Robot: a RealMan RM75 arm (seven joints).
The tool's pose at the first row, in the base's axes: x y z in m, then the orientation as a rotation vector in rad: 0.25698, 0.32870, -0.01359, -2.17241, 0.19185, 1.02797
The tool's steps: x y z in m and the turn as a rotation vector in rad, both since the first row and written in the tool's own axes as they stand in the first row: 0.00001, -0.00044, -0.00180, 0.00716, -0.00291, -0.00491; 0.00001, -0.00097, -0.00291, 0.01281, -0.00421, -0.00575; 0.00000, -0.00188, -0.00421, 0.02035, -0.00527, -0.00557; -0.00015, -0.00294, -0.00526, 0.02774, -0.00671, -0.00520; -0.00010, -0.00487, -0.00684, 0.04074, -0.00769, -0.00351; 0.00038, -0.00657, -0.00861, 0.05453, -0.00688, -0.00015; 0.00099, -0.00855, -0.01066, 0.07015, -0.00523, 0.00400; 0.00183, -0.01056, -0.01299, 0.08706, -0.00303, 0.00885; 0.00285, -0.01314, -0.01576, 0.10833, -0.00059, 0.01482; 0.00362, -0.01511, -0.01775, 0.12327, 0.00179, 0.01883; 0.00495, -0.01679, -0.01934, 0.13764, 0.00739, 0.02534; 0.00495, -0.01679, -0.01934, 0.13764, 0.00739, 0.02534; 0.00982, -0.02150, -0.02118, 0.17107, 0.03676, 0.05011; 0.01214, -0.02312, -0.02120, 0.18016, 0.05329, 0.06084
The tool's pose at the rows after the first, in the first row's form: 0.25828, 0.32784, -0.01259, -2.16382, 0.18848, 1.02616; 0.25918, 0.32749, -0.01183, -2.15794, 0.18964, 1.02536; 0.26035, 0.32730, -0.01077, -2.15060, 0.19291, 1.02429; 0.26133, 0.32736, -0.00964, -2.14321, 0.19613, 1.02377; 0.26313, 0.32774, -0.00795, -2.13116, 0.20363, 1.02176; 0.26524, 0.32789, -0.00662, -2.11956, 0.21411, 1.01852; 0.26773, 0.32809, -0.00511, -2.10681, 0.22661, 1.01424; 0.27055, 0.32816, -0.00363, -2.09322, 0.24064, 1.00933; 0.27400, 0.32839, -0.00179, -2.07587, 0.25786, 1.00339; 0.27656, 0.32864, -0.00043, -2.06397, 0.26997, 0.99838; 0.27912, 0.32903, 0.00020, -2.05449, 0.28594, 0.99151; 0.27912, 0.32903, 0.00020, -2.05449, 0.28594, 0.99151; 0.28546, 0.33205, 0.00002, -2.04135, 0.34057, 0.96345; 0.28769, 0.33360, -0.00077, -2.04225, 0.36352, 0.94890
